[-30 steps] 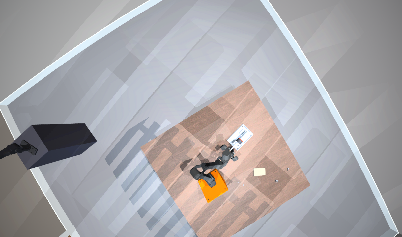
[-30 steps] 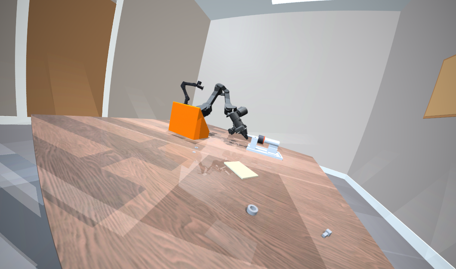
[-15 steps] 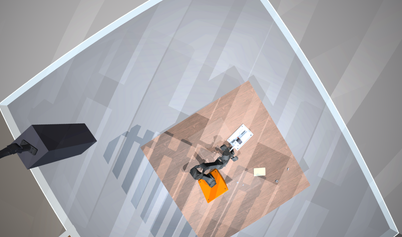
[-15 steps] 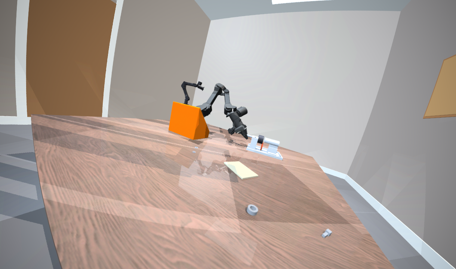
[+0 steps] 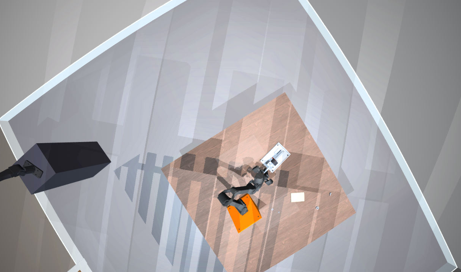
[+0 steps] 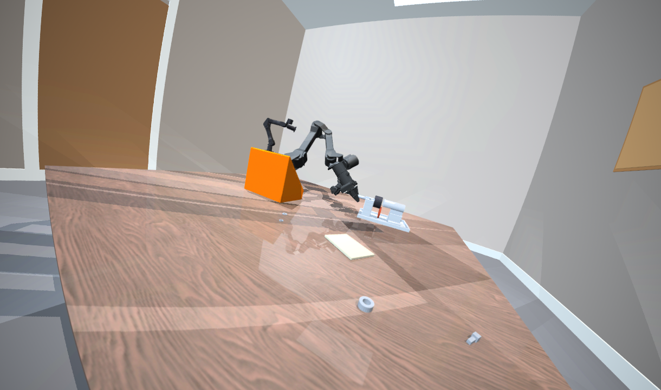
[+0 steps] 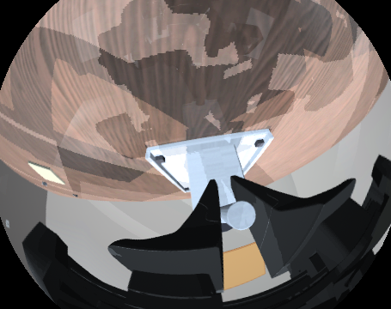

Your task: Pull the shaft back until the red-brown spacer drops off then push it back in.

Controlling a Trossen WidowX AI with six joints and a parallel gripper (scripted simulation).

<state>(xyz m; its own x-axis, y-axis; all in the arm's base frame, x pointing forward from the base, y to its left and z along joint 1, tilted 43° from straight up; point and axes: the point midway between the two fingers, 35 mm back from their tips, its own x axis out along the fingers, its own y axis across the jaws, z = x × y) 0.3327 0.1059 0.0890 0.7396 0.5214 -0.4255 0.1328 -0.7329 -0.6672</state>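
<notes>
My gripper tip is 3 cm short of the shaft and 2 cm below it. From my gripper tip the other things lie so: small grey part (56 cm to the right, 33 cm ahead, 5 cm below); red-brown spacer (11 cm ahead, 2 cm below, 1 cm to the left); cream flat plate (39 cm to the right, 7 cm ahead, 5 cm below).
</notes>
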